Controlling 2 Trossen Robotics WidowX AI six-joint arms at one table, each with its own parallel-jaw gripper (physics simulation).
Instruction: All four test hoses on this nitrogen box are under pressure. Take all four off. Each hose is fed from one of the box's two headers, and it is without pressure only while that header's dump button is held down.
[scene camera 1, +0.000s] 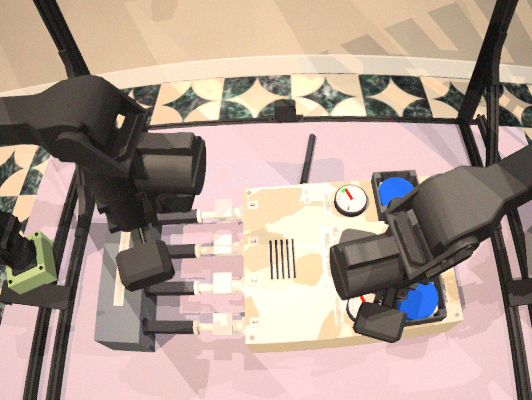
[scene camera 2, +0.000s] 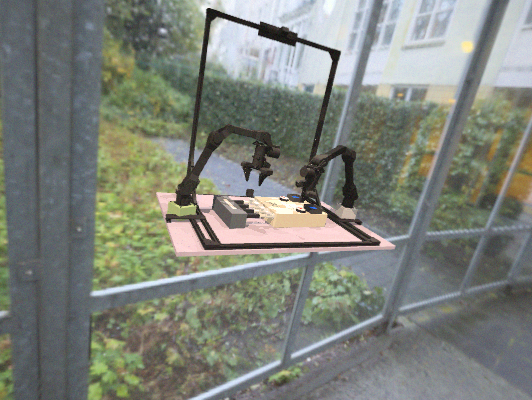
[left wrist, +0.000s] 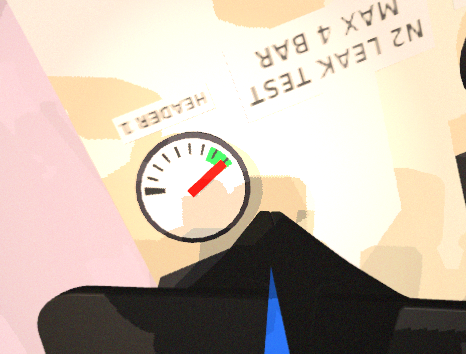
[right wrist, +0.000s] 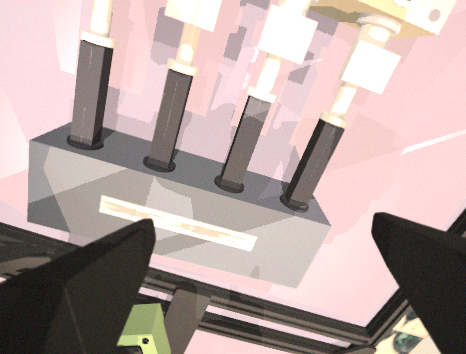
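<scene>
The cream nitrogen box has several dark hoses with white square connectors at its left edge; the frontmost hose meets the box. The header 1 gauge has its red needle in the green band; the rear gauge's needle is near green too. Blue dump buttons sit at the right. My left gripper is shut with nothing held, over the front button; contact is hidden. My right gripper is open and empty, raised above the hoses' grey block.
The grey block holds the hoses' left ends. A dark rod lies behind the box. Black frame rails edge the pink table. Both arms reach in over the work from the sides.
</scene>
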